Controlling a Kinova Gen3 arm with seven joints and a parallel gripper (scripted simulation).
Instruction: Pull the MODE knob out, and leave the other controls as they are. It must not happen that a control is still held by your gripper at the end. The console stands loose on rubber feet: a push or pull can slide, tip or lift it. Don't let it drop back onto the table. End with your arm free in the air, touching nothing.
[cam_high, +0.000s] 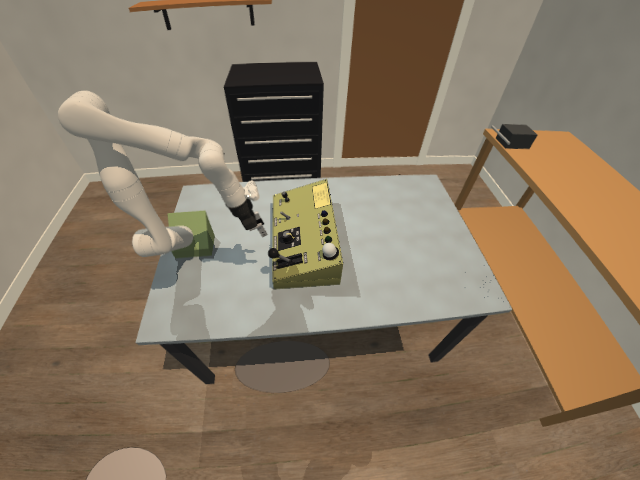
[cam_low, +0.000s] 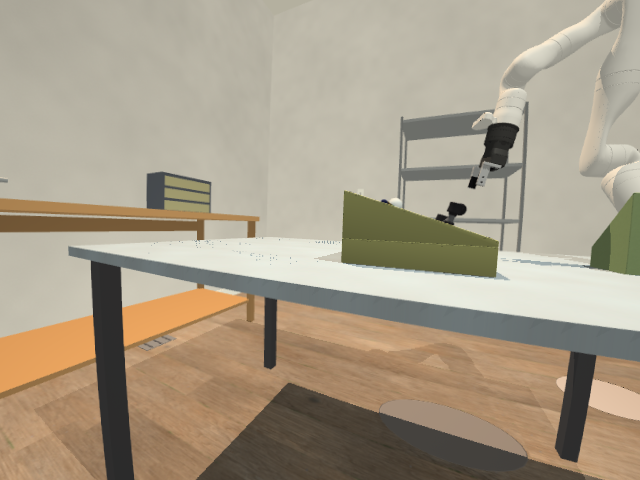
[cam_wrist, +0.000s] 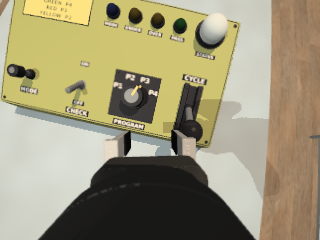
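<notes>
Now: the black mode knob 30 cm to the left of my hand, 12 cm below it and 7 cm ahead of it. Also, from my hand: olive console: 14 cm below, 13 cm to the left, 11 cm ahead; then black lever: 11 cm below, 7 cm ahead, 6 cm to the right; then program dial: 12 cm below, 10 cm ahead, 6 cm to the left.
</notes>
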